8 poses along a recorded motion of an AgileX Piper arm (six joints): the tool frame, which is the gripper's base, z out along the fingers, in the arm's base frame.
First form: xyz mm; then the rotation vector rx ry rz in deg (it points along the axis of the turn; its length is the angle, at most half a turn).
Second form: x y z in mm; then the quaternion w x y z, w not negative. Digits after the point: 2 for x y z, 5 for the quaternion.
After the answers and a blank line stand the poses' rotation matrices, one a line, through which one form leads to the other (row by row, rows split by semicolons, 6 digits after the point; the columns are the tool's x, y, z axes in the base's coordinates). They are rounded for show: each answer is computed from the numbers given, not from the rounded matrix.
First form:
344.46, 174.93, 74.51, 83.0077, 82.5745, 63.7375
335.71, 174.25, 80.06, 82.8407, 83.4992, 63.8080
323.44, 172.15, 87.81, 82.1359, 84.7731, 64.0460
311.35, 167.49, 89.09, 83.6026, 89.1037, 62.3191
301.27, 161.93, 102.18, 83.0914, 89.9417, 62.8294
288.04, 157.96, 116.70, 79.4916, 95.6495, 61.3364
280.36, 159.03, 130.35, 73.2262, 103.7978, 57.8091
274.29, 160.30, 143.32, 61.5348, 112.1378, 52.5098
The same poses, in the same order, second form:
344.46, 174.93, 74.51, 0.39627, 0.57169, 0.56871, 0.43898
335.71, 174.25, 80.06, 0.39223, 0.56947, 0.57399, 0.43863
323.44, 172.15, 87.81, 0.38837, 0.56361, 0.58170, 0.43947
311.35, 167.49, 89.09, 0.36521, 0.56743, 0.60476, 0.42297
301.27, 161.93, 102.18, 0.36140, 0.56294, 0.60935, 0.42566
288.04, 157.96, 116.70, 0.35289, 0.53636, 0.64538, 0.41386
280.36, 159.03, 130.35, 0.34560, 0.49235, 0.69791, 0.38869
274.29, 160.30, 143.32, 0.35616, 0.41585, 0.75782, 0.35486

-0.032264 0.302348 0.952651; 0.998168 -0.039069 0.046205; 0.051189 0.952397 -0.300533
-0.043733 0.309656 0.949842; 0.997826 -0.033381 0.056825; 0.049302 0.950263 -0.307523
-0.063029 0.314338 0.947216; 0.997061 -0.021578 0.073507; 0.043545 0.949066 -0.312055
-0.089292 0.377372 0.921747; 0.995270 -0.001760 0.097135; 0.038278 0.926060 -0.375430
-0.104982 0.378372 0.919681; 0.993717 0.003830 0.111857; 0.038801 0.925646 -0.376397
-0.175584 0.400216 0.899443; 0.984397 0.082088 0.155642; -0.011543 0.912737 -0.408385
-0.276305 0.418567 0.865134; 0.955890 0.213019 0.202228; -0.099644 0.882850 -0.458963
-0.400434 0.377502 0.834952; 0.883053 0.402291 0.241617; -0.244683 0.834059 -0.494445

